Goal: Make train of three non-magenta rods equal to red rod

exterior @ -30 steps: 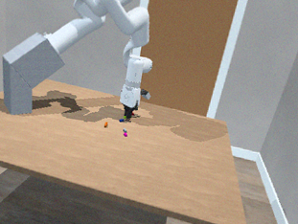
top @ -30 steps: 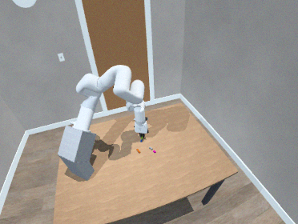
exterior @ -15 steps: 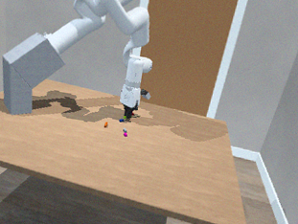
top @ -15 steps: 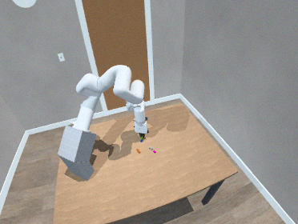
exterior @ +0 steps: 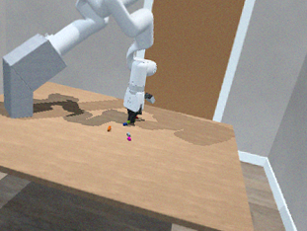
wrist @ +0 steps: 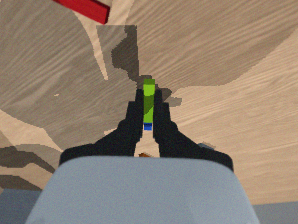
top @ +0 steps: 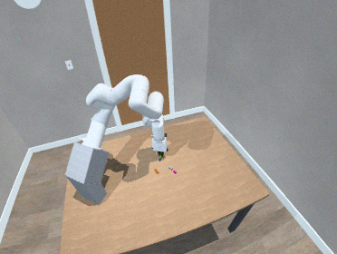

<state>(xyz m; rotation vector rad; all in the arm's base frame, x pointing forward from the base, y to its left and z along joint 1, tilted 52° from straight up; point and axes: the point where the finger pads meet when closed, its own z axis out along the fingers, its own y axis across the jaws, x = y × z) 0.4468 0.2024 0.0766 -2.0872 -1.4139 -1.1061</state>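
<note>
The red rod lies 100 mm to the left of my hand, 50 mm behind it and 20 mm below it. From my hand the other things lie so: orange rod (140 mm to the right, 20 mm below, 20 mm behind); then grey rod (120 mm to the right, 70 mm ahead, 20 mm below); then lime rod (20 mm below).
</note>
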